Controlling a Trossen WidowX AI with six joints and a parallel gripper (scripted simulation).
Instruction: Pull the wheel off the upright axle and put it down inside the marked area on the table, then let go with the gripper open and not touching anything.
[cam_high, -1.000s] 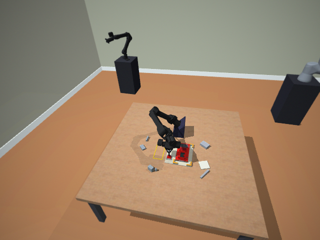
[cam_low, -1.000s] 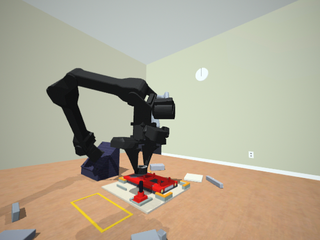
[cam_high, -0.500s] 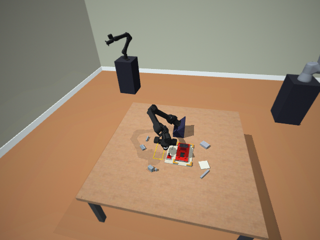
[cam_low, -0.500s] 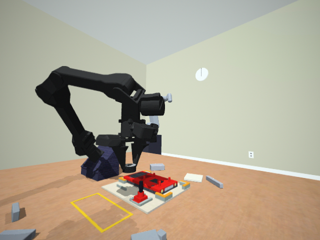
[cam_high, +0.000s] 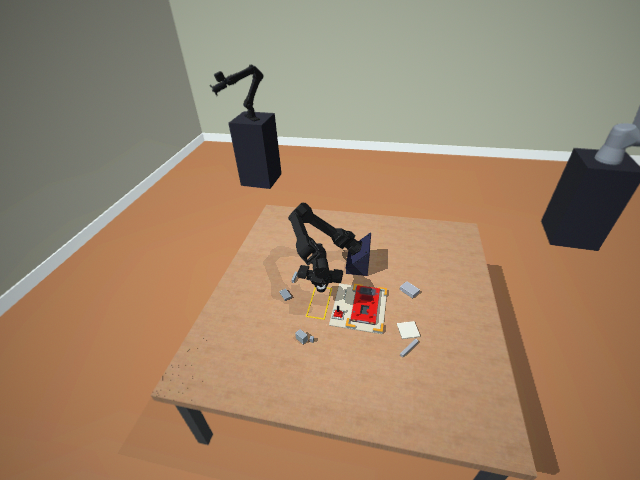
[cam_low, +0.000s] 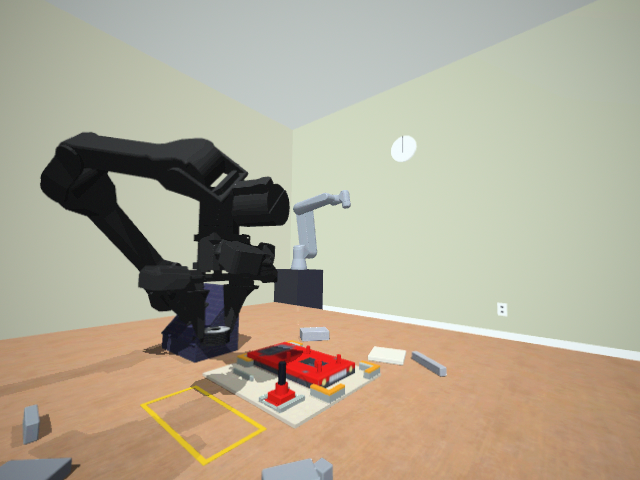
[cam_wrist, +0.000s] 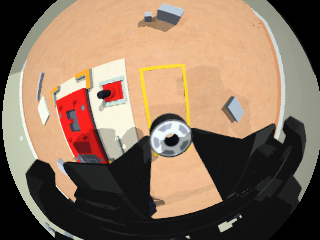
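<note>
The dark axle is 9 cm to the left of my gripper tip, 7 cm below it and 4 cm ahead of it. From my gripper tip the other things lie so: cream tile 39 cm to the left, 10 cm below, 5 cm ahead; base plate 18 cm to the left, 10 cm below, 2 cm behind; black wheel right at my gripper tip.
</note>
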